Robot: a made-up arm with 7 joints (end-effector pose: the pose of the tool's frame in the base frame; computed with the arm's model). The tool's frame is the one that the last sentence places. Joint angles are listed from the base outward.
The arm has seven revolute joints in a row. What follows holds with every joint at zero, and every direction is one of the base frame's. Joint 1 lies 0.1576 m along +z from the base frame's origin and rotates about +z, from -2.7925 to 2.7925 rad. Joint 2 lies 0.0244 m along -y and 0.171 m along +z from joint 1 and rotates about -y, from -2.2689 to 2.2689 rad. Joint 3 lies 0.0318 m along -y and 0.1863 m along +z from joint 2 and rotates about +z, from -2.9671 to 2.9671 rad. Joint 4 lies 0.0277 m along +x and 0.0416 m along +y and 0.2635 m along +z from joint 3 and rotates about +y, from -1.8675 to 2.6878 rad. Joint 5 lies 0.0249 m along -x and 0.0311 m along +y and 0.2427 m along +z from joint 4 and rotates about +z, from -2.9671 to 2.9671 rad. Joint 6 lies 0.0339 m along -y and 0.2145 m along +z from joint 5 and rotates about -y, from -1.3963 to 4.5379 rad. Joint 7 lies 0.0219 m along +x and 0.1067 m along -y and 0.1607 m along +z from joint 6 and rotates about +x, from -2.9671 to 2.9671 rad. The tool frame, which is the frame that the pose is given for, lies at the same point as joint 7; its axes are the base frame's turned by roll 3.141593, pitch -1.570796 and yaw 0 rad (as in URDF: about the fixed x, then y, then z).
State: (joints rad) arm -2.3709 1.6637 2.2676 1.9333 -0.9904 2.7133 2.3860
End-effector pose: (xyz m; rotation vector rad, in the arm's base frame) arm 0.4879 0.1914 -0.0231 -2.7529 0.9385 -0.0822
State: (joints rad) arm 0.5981 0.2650 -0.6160 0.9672 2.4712 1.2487 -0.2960
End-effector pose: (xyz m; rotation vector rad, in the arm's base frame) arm 0.4508 -0.0633 1.0466 -0.2681 0.4254 -0.8370
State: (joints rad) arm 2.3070 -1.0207 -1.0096 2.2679 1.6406 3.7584 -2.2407
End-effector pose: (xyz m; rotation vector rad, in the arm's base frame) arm -0.0742 0.2897 0.2113 0.2137 0.0778 1.0177
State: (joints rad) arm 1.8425 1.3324 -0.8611 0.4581 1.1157 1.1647 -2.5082
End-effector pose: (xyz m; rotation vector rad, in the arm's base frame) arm 0.5792 -0.7364 0.6530 0.6095 -0.7360 2.8065
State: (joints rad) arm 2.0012 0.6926 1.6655 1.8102 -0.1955 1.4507 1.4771
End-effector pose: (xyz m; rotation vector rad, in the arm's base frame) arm -0.3114 -0.5323 0.7262 -0.2801 -1.9022 0.5348
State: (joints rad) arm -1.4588 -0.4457 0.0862 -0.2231 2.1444 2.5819 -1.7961
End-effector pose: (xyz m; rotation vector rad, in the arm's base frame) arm 0.0622 -0.4288 1.0164 -0.2151 -1.3514 1.7486
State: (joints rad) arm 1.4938 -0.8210 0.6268 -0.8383 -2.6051 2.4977 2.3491
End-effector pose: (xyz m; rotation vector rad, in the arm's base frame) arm 0.0056 0.2723 1.0334 -0.2780 -0.6532 -1.2698
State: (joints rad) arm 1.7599 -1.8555 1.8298 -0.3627 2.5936 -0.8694 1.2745
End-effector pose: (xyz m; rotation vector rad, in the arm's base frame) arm 0.1605 0.9998 0.2548 1.1123 -0.4511 1.7168
